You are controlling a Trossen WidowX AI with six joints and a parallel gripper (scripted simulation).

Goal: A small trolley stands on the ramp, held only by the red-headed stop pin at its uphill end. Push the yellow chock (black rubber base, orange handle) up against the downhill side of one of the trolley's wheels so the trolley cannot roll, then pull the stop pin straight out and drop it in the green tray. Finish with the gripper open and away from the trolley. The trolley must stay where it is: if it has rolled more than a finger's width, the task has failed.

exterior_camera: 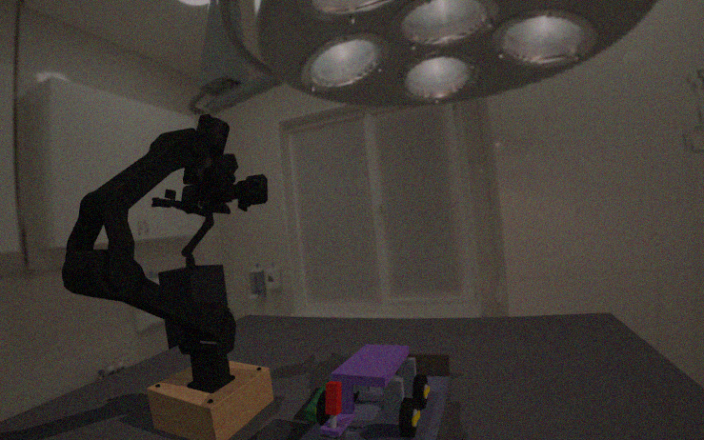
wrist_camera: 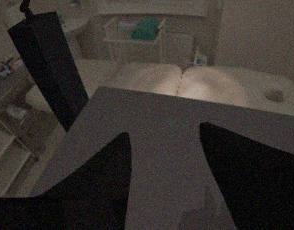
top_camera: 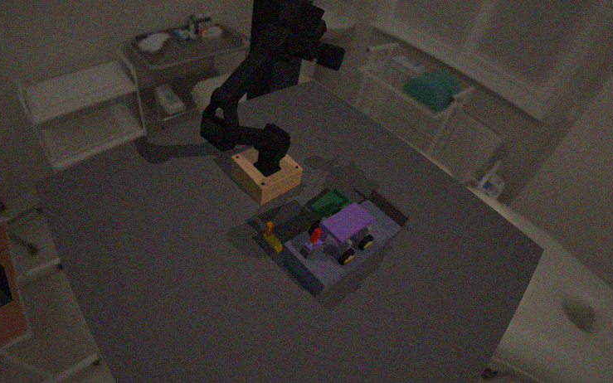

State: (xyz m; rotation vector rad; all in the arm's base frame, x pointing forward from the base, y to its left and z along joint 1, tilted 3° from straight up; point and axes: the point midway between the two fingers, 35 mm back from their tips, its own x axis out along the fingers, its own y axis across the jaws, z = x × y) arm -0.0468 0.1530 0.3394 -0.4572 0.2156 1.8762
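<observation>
The yellow chock lies 230 mm ahead of my gripper tip, 320 mm to the right of it and 380 mm below it. The rest, counted from my gripper tip: purple trolley 370 mm ahead, 210 mm to the right, 290 mm below; green tray 240 mm ahead, 80 mm to the right, 410 mm below; dark block 370 mm ahead, 50 mm to the left, 370 mm below.
</observation>
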